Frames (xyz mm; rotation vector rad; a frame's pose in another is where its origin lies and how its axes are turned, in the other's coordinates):
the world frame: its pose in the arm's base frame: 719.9 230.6 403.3 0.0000 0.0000 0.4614
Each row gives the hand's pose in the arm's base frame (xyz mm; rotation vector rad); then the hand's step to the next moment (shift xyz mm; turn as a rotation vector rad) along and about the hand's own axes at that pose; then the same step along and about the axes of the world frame.
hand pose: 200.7 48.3 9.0 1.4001 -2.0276 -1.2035
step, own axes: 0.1 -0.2 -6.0 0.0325 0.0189 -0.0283
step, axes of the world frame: 2.7 -4.3 3.1 -0.0207 -0.0330 0.0265
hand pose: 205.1 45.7 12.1 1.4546 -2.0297 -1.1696
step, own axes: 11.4 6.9 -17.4 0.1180 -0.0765 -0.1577
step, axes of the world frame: -4.0 -16.5 13.8 0.0189 -0.2101 0.0120
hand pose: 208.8 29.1 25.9 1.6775 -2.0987 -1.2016
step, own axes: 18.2 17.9 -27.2 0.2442 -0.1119 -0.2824
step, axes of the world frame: -15.0 -24.1 24.2 -0.0050 -0.3887 0.0283
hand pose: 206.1 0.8 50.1 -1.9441 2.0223 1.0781
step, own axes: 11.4 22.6 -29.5 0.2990 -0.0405 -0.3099
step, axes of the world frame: -22.9 -20.0 24.2 -0.0919 -0.4201 0.0462
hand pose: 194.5 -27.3 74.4 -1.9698 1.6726 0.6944
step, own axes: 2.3 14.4 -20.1 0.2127 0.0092 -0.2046
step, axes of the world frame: -18.5 -9.5 13.6 -0.0982 -0.2777 0.0198
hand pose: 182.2 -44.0 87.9 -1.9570 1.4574 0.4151
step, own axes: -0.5 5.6 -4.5 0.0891 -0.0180 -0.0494
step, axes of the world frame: -6.9 -0.5 1.9 -0.0063 -0.1026 -0.0116
